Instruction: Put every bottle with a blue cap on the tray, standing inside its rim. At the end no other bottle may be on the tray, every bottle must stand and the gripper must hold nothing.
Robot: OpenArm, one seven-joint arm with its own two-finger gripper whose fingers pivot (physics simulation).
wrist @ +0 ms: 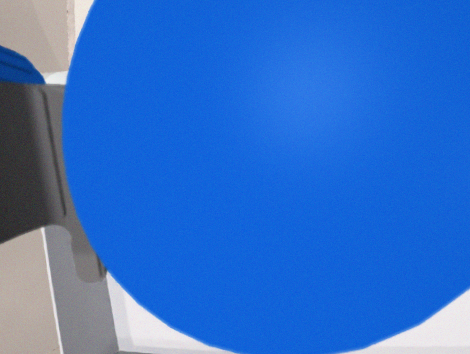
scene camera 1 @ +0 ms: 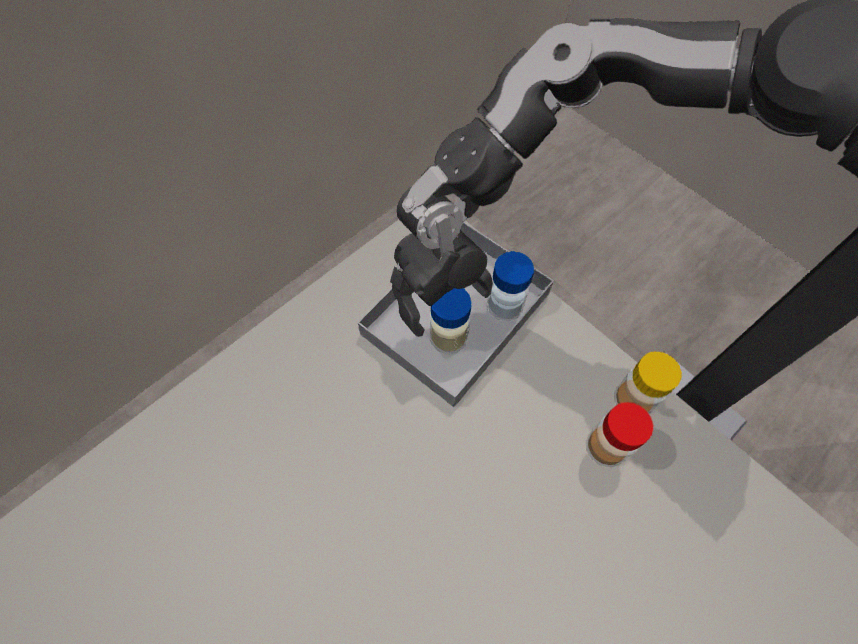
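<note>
A blue-capped bottle with pale yellow and olive contents (scene camera 1: 450, 320) (wrist: 280, 175) stands on the grey tray (scene camera 1: 407, 361) (wrist: 82, 310), inside its rim. My gripper (scene camera 1: 452, 311) is open around this bottle, with a finger apart from it on either side; the cap fills most of the wrist view. A second blue-capped bottle, with clear lower part (scene camera 1: 511, 280) (wrist: 17, 67), stands on the tray near its right corner, close to one finger. The red-capped bottle (scene camera 1: 620, 433) and the yellow-capped bottle (scene camera 1: 650, 379) stand on the table, off the tray.
The red-capped and yellow-capped bottles stand close together near the right table edge. A dark post (scene camera 1: 776, 325) rises beside that edge. The table (scene camera 1: 346, 499) extends in front of the tray. The arm (scene camera 1: 526, 103) reaches in from the upper right.
</note>
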